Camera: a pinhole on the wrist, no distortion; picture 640 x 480 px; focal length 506.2 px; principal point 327.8 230.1 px. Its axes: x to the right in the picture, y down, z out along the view. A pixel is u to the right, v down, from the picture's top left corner.
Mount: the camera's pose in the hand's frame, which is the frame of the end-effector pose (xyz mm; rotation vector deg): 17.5 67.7 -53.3 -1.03 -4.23 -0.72
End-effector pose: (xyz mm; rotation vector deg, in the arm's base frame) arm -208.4 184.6 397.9 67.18 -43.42 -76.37
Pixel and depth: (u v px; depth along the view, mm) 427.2 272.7 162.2
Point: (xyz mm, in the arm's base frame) -279.0 113.9 501.3
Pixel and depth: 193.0 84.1 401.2
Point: -557.4 237.7 484.9
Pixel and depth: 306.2 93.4 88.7
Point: -225.6 164.3 449.3
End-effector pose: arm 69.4 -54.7 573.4 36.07 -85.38 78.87
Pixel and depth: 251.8 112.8 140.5
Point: 15.9 -130.6 553.8
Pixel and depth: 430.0 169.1 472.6
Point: -106.2 -435.4 683.0
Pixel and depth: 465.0 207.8 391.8
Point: -121.5 -346.7 672.2
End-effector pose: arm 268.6 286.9 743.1 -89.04 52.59 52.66
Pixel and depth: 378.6 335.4 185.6
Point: 166.1 399.6 660.3
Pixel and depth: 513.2 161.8 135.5
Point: 237.1 358.8 659.1
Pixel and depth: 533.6 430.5 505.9
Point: 52.3 686.0 398.2
